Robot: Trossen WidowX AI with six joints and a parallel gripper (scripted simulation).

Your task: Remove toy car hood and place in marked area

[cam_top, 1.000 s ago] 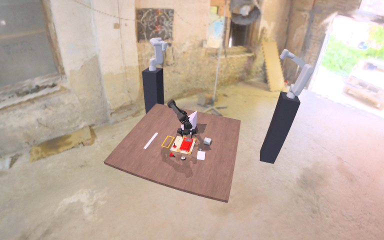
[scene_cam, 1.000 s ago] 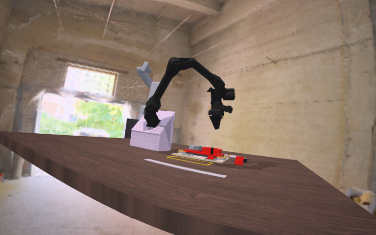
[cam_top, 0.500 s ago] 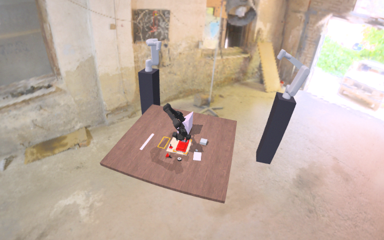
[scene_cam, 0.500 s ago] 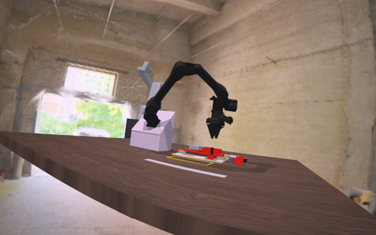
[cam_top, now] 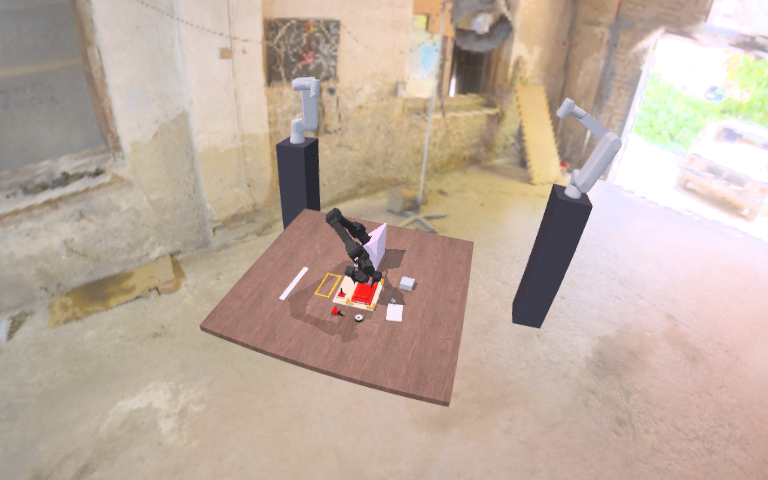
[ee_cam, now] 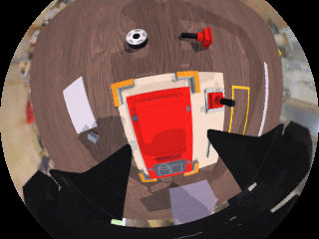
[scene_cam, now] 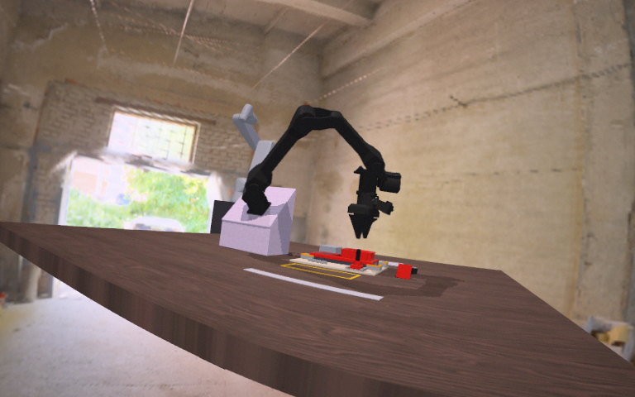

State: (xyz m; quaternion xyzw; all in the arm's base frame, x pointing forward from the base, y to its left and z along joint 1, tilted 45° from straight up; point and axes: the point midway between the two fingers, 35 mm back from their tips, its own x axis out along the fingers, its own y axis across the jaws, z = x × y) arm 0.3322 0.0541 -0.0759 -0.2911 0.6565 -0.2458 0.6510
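Now: gripper tip 1 cm past the red hood and 5 cm above it. The rest, counted from my gripper tip: white flat piece: 5 cm ahead, 19 cm to the left, 8 cm below; then grey block: 18 cm behind, 21 cm to the left, 7 cm below; then wheel: 16 cm ahead, 3 cm to the left, 8 cm below.
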